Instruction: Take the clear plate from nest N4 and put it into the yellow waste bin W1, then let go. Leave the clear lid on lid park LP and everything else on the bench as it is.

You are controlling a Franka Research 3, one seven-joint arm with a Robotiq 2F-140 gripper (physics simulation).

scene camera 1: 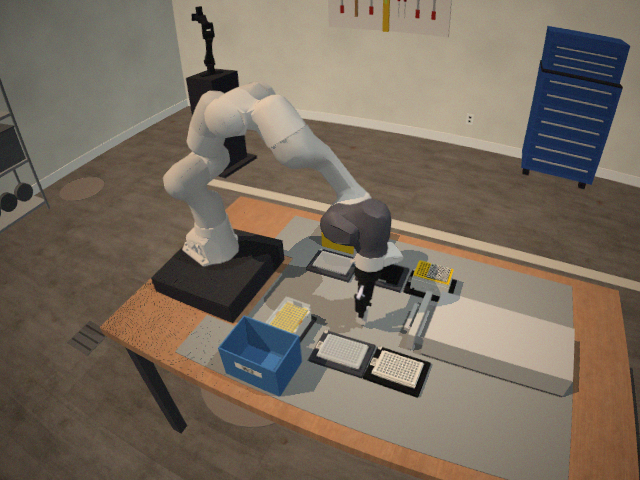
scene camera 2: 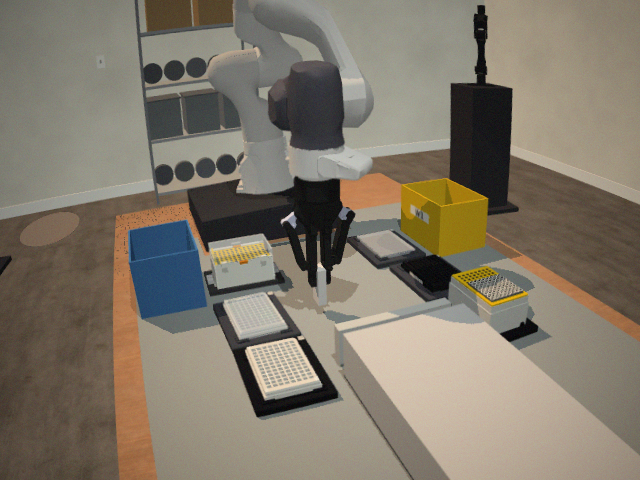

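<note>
A clear plate (scene camera 1: 342, 351) (scene camera 2: 254, 316) lies on a dark nest (scene camera 1: 321, 360) (scene camera 2: 225, 330); no N4 label is readable. A flat clear piece, apparently the lid (scene camera 1: 333, 263) (scene camera 2: 386, 243), lies on another dark holder near the yellow bin. The yellow waste bin W1 (scene camera 1: 336, 243) (scene camera 2: 462, 227) stands at the back right in scene camera 2 and is mostly hidden behind the arm in scene camera 1. Its inside floor is hidden. My gripper (scene camera 1: 361, 316) (scene camera 2: 320, 289) is shut and empty, pointing down above the grey mat, between the clear plate and the black plate, apart from both.
A white plate (scene camera 1: 397, 368) (scene camera 2: 283, 366) lies beside the clear plate. A blue bin (scene camera 1: 260, 356) (scene camera 2: 168, 273) and a tip box (scene camera 1: 289, 316) (scene camera 2: 242, 263) stand nearby. A black plate (scene camera 2: 431, 272), a yellow-topped tip box (scene camera 1: 433, 276) (scene camera 2: 491, 294) and a long pale housing (scene camera 1: 501, 341) (scene camera 2: 465, 382) stand opposite.
</note>
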